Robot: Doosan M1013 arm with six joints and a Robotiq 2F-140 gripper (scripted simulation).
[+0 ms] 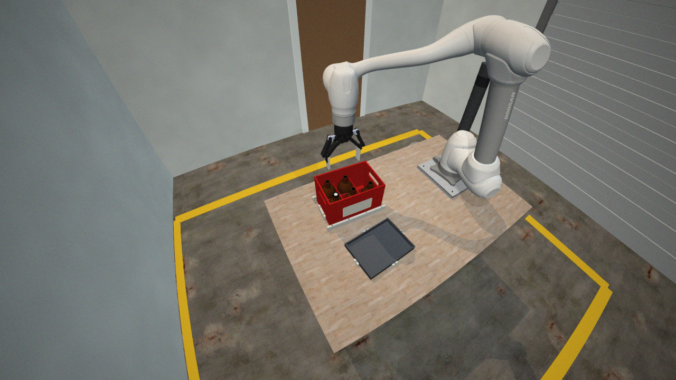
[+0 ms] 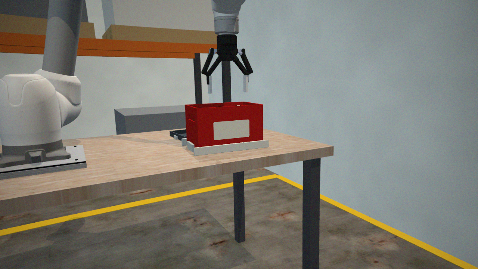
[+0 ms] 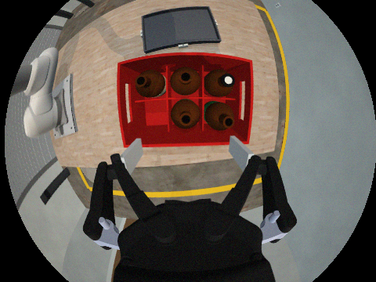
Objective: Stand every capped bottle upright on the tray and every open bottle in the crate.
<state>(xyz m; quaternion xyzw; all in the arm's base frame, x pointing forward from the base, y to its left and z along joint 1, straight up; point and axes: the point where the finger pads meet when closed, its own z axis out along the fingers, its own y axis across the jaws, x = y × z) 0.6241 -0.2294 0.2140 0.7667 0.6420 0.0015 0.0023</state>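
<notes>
Now: hand 10 cm short of the brown capped bottle, 9 cm to the right of it and 15 cm above it. The rest, counted from my hand: dark grey tray 4 cm ahead, 35 cm to the left, 22 cm below; crate 1 cm ahead, 7 cm to the left, 15 cm below.
</notes>
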